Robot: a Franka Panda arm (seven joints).
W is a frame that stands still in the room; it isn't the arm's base.
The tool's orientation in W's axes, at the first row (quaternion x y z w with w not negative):
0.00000 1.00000 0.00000 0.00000
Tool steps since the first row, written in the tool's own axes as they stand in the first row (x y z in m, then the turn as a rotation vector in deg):
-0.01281 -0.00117 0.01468 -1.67 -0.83 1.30
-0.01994 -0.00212 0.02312 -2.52 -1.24 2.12
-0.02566 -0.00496 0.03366 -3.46 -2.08 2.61
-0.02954 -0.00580 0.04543 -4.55 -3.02 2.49
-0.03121 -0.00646 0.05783 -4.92 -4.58 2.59
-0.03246 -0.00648 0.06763 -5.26 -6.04 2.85
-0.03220 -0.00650 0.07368 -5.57 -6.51 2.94
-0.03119 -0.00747 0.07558 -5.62 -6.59 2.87
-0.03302 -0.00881 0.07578 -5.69 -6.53 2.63
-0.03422 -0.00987 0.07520 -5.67 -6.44 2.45
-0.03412 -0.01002 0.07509 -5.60 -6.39 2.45
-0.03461 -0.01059 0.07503 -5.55 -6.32 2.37
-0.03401 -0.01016 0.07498 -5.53 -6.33 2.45
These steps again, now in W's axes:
0.01281 -0.00117 -0.01468 1.67 -0.83 -1.30
0.01994 -0.00212 -0.02312 2.52 -1.24 -2.12
0.02566 -0.00496 -0.03366 3.46 -2.08 -2.61
0.02954 -0.00580 -0.04543 4.55 -3.02 -2.49
0.03121 -0.00646 -0.05783 4.92 -4.58 -2.59
0.03246 -0.00648 -0.06763 5.26 -6.04 -2.85
0.03220 -0.00650 -0.07368 5.57 -6.51 -2.94
0.03119 -0.00747 -0.07558 5.62 -6.59 -2.87
0.03302 -0.00881 -0.07578 5.69 -6.53 -2.63
0.03422 -0.00987 -0.07520 5.67 -6.44 -2.45
0.03412 -0.01002 -0.07509 5.60 -6.39 -2.45
0.03461 -0.01059 -0.07503 5.55 -6.32 -2.37
0.03401 -0.01016 -0.07498 5.53 -6.33 -2.45

